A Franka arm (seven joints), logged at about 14 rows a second.
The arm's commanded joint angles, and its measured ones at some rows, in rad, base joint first. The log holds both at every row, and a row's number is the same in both.
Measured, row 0: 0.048, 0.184, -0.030, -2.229, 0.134, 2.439, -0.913
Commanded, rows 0 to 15: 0.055, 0.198, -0.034, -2.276, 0.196, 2.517, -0.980; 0.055, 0.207, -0.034, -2.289, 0.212, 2.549, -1.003; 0.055, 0.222, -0.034, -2.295, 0.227, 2.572, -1.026; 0.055, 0.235, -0.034, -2.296, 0.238, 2.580, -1.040; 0.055, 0.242, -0.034, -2.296, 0.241, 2.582, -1.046; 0.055, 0.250, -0.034, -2.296, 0.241, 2.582, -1.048; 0.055, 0.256, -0.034, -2.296, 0.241, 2.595, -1.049; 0.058, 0.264, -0.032, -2.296, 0.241, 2.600, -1.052; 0.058, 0.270, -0.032, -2.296, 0.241, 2.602, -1.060; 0.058, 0.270, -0.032, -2.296, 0.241, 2.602, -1.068; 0.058, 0.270, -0.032, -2.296, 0.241, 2.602, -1.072; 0.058, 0.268, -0.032, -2.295, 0.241, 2.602, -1.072; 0.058, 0.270, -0.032, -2.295, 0.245, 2.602, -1.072; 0.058, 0.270, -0.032, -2.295, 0.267, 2.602, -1.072; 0.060, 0.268, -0.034, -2.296, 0.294, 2.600, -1.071; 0.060, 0.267, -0.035, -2.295, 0.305, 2.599, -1.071
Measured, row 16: 0.052, 0.272, -0.030, -2.293, 0.254, 2.591, -1.049
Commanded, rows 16 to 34: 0.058, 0.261, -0.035, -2.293, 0.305, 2.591, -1.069; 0.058, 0.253, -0.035, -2.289, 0.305, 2.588, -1.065; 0.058, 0.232, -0.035, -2.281, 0.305, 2.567, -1.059; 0.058, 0.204, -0.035, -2.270, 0.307, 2.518, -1.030; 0.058, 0.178, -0.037, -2.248, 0.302, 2.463, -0.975; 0.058, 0.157, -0.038, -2.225, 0.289, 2.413, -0.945; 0.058, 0.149, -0.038, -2.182, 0.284, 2.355, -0.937; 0.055, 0.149, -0.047, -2.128, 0.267, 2.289, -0.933; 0.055, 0.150, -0.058, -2.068, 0.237, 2.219, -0.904; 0.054, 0.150, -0.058, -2.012, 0.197, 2.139, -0.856; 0.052, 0.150, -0.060, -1.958, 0.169, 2.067, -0.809; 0.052, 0.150, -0.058, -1.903, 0.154, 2.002, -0.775; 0.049, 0.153, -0.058, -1.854, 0.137, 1.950, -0.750; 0.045, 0.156, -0.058, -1.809, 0.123, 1.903, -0.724; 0.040, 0.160, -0.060, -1.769, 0.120, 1.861, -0.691; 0.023, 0.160, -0.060, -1.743, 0.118, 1.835, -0.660; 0.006, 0.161, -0.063, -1.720, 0.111, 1.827, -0.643; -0.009, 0.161, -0.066, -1.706, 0.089, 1.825, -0.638; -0.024, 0.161, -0.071, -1.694, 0.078, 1.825, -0.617
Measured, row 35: 0.006, 0.141, -0.067, -1.749, 0.111, 1.858, -0.667
